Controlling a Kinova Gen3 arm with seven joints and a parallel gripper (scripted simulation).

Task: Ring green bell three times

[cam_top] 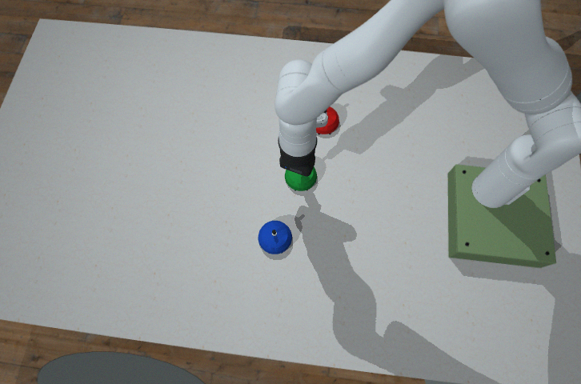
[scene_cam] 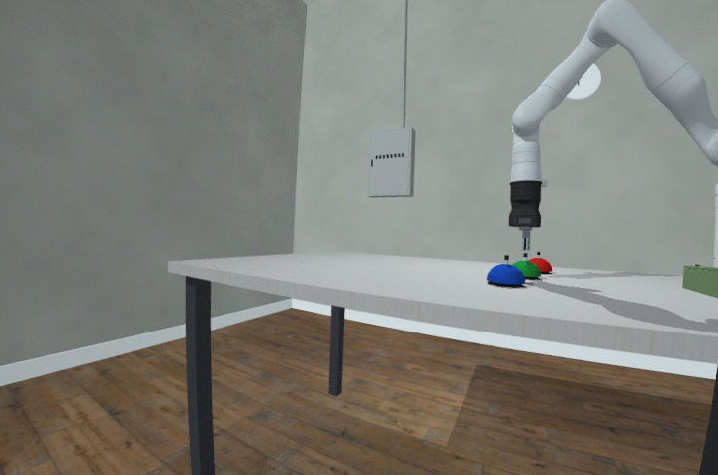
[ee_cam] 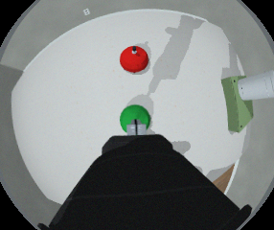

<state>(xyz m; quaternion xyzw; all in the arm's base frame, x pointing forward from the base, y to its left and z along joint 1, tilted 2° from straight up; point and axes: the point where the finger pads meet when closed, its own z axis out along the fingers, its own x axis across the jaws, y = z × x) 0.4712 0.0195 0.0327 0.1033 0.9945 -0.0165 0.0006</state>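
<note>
The green bell is 5 cm below my hand. From my hand the other things lie so: red bell: 18 cm to the right, 5 cm below, 4 cm behind; then blue bell: 17 cm to the left, 5 cm below, 4 cm ahead.
</note>
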